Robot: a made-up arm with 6 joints. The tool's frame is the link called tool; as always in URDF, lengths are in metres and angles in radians. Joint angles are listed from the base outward.
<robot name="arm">
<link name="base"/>
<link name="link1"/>
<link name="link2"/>
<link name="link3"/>
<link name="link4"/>
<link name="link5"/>
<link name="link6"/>
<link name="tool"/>
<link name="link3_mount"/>
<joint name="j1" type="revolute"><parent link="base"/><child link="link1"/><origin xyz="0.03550 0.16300 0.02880"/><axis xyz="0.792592 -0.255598 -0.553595"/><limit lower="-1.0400" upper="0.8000"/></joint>
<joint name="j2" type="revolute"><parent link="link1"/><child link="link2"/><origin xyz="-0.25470 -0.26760 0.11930"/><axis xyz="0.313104 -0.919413 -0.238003"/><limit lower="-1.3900" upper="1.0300"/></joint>
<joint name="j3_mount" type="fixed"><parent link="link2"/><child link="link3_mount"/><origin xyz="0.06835 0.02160 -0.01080"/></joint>
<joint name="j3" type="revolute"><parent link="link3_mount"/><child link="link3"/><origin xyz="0.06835 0.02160 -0.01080"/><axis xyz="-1 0 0"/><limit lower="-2.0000" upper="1.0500"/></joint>
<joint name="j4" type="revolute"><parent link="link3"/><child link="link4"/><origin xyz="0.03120 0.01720 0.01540"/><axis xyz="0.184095 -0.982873 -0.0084"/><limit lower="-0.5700" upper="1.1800"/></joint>
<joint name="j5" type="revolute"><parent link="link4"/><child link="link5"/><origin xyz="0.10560 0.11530 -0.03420"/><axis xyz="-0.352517 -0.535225 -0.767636"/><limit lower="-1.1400" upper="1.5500"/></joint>
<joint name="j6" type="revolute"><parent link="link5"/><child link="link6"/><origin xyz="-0.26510 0.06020 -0.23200"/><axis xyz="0 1 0"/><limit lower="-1.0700" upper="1.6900"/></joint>
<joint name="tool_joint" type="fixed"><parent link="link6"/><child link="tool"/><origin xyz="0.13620 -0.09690 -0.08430" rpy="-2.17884 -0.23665 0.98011"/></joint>
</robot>
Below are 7 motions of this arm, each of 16 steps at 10 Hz.
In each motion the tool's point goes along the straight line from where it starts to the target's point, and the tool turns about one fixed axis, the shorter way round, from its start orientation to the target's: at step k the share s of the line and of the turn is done. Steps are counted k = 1, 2, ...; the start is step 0. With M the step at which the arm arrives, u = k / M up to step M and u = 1 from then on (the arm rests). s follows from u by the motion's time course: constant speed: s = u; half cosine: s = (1 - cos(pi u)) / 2; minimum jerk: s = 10 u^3 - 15 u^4 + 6 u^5.
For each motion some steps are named. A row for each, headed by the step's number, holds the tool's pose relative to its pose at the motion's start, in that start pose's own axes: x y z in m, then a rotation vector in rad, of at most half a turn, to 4 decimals.
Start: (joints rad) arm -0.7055 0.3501 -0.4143 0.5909 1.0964 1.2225
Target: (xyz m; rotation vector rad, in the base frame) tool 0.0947 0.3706 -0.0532 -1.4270 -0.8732 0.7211
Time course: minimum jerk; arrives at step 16
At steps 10, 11, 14, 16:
10: -0.1133 -0.0826 0.1145 0.1614 -0.4572 0.2474
11: -0.1282 -0.0935 0.1295 0.1826 -0.5173 0.2799
14: -0.1538 -0.1122 0.1554 0.2192 -0.6207 0.3358
16: -0.1563 -0.1140 0.1580 0.2227 -0.6308 0.3413

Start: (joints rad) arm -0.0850 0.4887 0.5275 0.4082 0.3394 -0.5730
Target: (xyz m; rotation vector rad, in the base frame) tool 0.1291 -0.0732 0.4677 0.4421 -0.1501 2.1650
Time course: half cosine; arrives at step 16
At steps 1, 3, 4, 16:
1: 0.0015 0.0022 -0.0029 -0.0181 0.0076 0.0028
3: 0.0129 0.0197 -0.0255 -0.1584 0.0665 0.0248
4: 0.0224 0.0343 -0.0444 -0.2754 0.1155 0.0431
16: 0.1530 0.2339 -0.3030 -1.8802 0.7887 0.2944

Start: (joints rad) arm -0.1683 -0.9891 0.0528 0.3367 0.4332 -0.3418
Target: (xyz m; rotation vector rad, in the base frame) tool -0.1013 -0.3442 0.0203 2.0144 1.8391 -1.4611
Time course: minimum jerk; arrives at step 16
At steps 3, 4, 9, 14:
3: -0.0094 0.0023 -0.0156 -0.0093 -0.0323 -0.0051
4: -0.0199 0.0049 -0.0332 -0.0196 -0.0687 -0.0107
9: -0.1182 0.0289 -0.1975 -0.1168 -0.4085 -0.0639
14: -0.1889 0.0461 -0.3156 -0.1866 -0.6526 -0.1020

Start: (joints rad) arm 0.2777 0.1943 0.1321 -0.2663 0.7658 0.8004
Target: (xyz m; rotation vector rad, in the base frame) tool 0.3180 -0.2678 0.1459 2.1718 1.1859 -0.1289
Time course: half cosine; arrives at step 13
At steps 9, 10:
9: 0.2466 -0.3119 -0.3803 -1.4912 -0.5120 -0.5683
10: 0.2749 -0.3477 -0.4241 -1.6628 -0.5709 -0.6337

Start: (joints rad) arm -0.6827 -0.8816 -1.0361 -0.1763 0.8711 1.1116
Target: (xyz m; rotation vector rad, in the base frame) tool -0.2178 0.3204 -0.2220 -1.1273 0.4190 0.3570
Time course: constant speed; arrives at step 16
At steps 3, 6, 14, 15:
3: 0.0466 -0.0467 0.0400 0.0851 -0.0096 -0.1581
6: 0.0933 -0.0934 0.0800 0.1702 -0.0191 -0.3162
14: 0.2176 -0.2178 0.1866 0.3971 -0.0447 -0.7379
15: 0.2332 -0.2334 0.1999 0.4255 -0.0479 -0.7906

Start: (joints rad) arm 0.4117 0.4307 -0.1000 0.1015 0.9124 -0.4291
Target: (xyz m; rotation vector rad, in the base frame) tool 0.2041 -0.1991 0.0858 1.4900 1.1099 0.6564
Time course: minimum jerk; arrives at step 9
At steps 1, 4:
1: 0.0015 0.0023 -0.0003 -0.0071 -0.0066 -0.0181
4: 0.0526 0.0782 -0.0104 -0.2452 -0.2270 -0.6243

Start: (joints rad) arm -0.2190 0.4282 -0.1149 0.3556 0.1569 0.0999
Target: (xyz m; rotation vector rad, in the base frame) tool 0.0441 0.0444 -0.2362 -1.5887 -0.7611 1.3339
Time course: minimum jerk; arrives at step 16
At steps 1, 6, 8, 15, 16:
1: -0.0005 -0.0002 0.0003 0.0023 -0.0018 0.0020
6: -0.0618 -0.0193 0.0356 0.2836 -0.2207 0.2491
8: -0.1123 -0.0350 0.0647 0.5153 -0.4010 0.4526
15: -0.2241 -0.0698 0.1291 1.0282 -0.8003 0.9032
16: -0.2246 -0.0700 0.1294 1.0305 -0.8021 0.9052

